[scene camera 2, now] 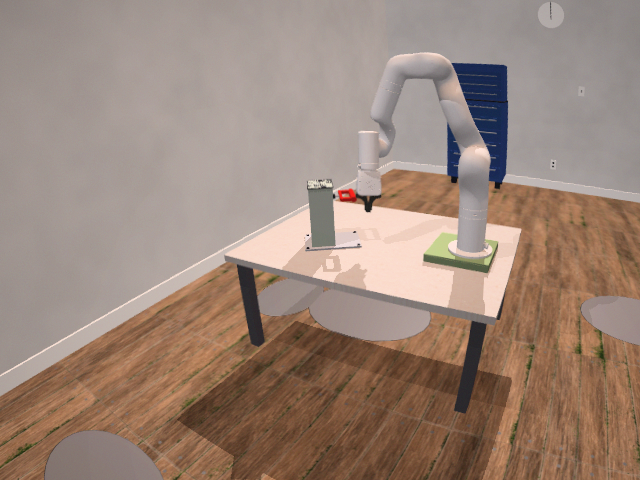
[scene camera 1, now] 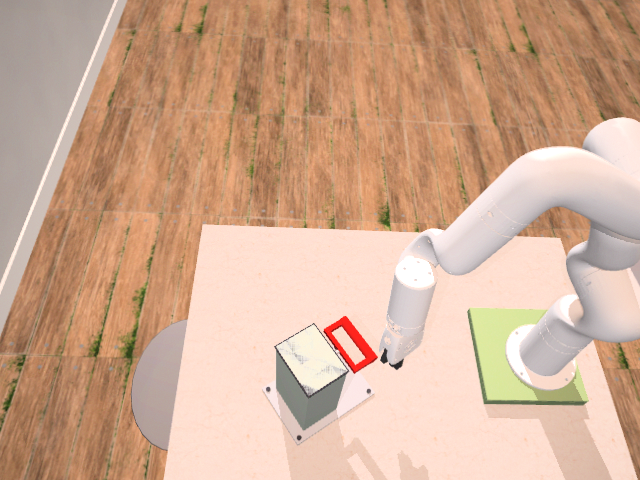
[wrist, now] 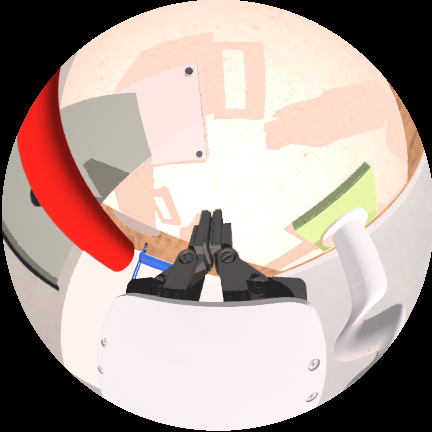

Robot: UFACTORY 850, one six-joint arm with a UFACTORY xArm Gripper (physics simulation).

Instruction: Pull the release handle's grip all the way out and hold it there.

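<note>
The release handle's red grip (scene camera 1: 358, 338) (scene camera 2: 353, 196) is a rectangular frame beside the upper part of a grey-green box (scene camera 1: 310, 356) (scene camera 2: 321, 217) (wrist: 107, 125), close to its side. In the wrist view part of the red grip (wrist: 60, 185) shows large at the left edge. The box stands upright on a pale base plate (scene camera 1: 356, 387) (wrist: 172, 115) with dark bolts. My gripper (scene camera 1: 390, 361) (scene camera 2: 368, 209) (wrist: 213, 221) points down with its black fingers together and nothing between them. It is apart from the grip, on the side away from the box, above the table.
The table (scene camera 1: 258, 279) (scene camera 2: 392, 258) bears the box and a green block (scene camera 1: 485, 356) (scene camera 2: 439, 253) (wrist: 345, 195) under the arm's base. A blue drawer cabinet (scene camera 2: 480, 118) stands behind the arm. A small blue object (wrist: 155, 260) shows beyond the fingers in the wrist view.
</note>
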